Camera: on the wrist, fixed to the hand. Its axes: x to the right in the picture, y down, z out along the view.
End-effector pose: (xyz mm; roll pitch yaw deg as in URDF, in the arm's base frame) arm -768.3 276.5 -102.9 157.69 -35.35 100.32
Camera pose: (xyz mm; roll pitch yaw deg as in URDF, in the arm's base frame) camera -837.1 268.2 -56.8 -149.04 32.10 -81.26
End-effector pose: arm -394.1 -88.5 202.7 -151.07 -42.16 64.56
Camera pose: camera -420.7 -107.6 279.1 162.02 39.06 -113.27
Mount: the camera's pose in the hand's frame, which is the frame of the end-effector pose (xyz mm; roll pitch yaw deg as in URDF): 30.0 -50.6 -58.8 9.53 3.51 -179.99
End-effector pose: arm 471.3 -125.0 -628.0 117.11 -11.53 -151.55
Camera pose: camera 478.2 -207.0 -639.9 -108.17 9.92 25.27
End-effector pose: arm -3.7 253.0 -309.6 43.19 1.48 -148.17
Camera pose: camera -25.7 235.4 -387.9 -33.65 1.09 29.44
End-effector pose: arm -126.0 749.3 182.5 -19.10 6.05 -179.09
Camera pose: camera -152.8 815.9 140.5 28.54 -2.74 2.07
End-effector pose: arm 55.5 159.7 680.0 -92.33 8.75 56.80
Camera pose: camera 123.6 160.2 727.8 101.32 -8.89 -119.65
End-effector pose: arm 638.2 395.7 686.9 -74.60 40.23 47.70
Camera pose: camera 719.9 381.3 692.8 81.33 -39.22 -127.93
